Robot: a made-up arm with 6 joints.
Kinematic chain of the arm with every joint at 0, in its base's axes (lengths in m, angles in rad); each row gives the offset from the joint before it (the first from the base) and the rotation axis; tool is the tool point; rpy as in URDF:
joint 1: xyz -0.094 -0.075 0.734 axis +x
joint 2: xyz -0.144 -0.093 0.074 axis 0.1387 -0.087 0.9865
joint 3: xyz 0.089 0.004 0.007 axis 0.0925 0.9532 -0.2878
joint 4: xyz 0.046 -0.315 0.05 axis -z
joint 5: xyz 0.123 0.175 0 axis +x
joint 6: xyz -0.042 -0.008 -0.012 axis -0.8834 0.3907 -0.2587
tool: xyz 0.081 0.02 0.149 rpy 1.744 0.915 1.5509
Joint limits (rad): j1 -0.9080..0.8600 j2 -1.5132..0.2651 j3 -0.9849..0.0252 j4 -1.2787..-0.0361 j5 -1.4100..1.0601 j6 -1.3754..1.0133
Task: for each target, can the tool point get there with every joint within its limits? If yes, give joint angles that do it. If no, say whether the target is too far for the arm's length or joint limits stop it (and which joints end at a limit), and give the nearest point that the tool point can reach.
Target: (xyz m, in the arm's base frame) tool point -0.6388 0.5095 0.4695
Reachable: no: joint limits stop it (at a limit: joint 1, joint 2, joint 4, joint 5) | nearest point -0.3949 0.0858 0.8096 | short by 0.596 m
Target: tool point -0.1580 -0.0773 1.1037
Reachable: yes | joints -0.3998 -0.3887 -0.8901 -0.2181 0.1411 0.2817
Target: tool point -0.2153 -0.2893 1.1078
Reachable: yes | joints -0.2815 -1.0365 -0.1963 -0.4682 0.4611 -0.0897
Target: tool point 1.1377 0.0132 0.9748
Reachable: no: too far | nearest point 0.1307 0.0114 0.9699 | short by 1.007 m
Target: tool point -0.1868 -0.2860 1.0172
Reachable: yes | joints 0.2029 -0.1596 -0.9053 -0.3809 0.2342 0.1469
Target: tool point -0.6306 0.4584 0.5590
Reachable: no: joint limits stop it (at a limit: joint 1, joint 2, joint 4, joint 5) | nearest point -0.3958 0.0894 0.8152 | short by 0.507 m
